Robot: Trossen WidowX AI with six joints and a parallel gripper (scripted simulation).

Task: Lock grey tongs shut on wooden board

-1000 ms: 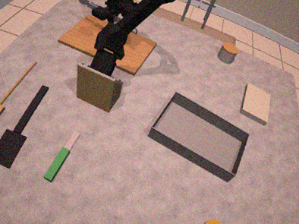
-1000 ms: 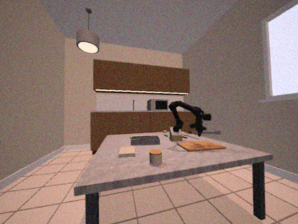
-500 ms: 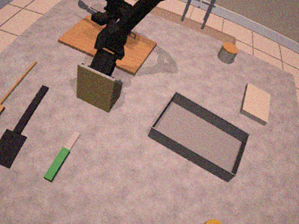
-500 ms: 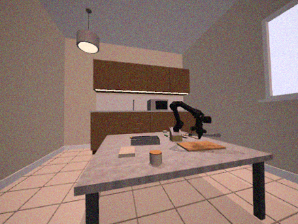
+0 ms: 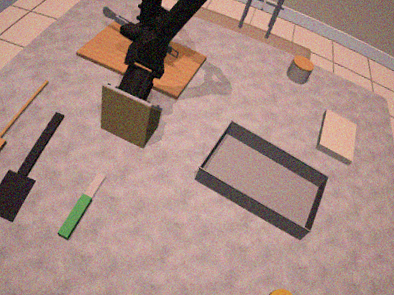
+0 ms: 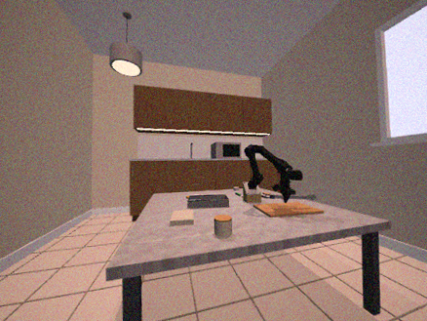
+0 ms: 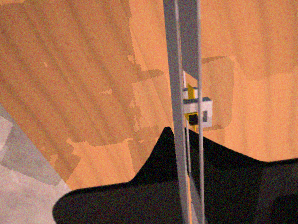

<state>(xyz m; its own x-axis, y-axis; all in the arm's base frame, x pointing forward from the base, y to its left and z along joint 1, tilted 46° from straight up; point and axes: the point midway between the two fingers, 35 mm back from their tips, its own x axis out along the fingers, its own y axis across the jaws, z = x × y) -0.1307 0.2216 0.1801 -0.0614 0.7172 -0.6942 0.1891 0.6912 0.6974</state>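
The yellow lock slider lies 3 cm ahead of my gripper tip, 1 cm to the right of it and 4 cm above it. Round my gripper tip: wooden board: 4 cm below; green-handled tool: 17 cm ahead, 52 cm to the right, 4 cm below; black spatula: 53 cm to the right, 4 cm below.
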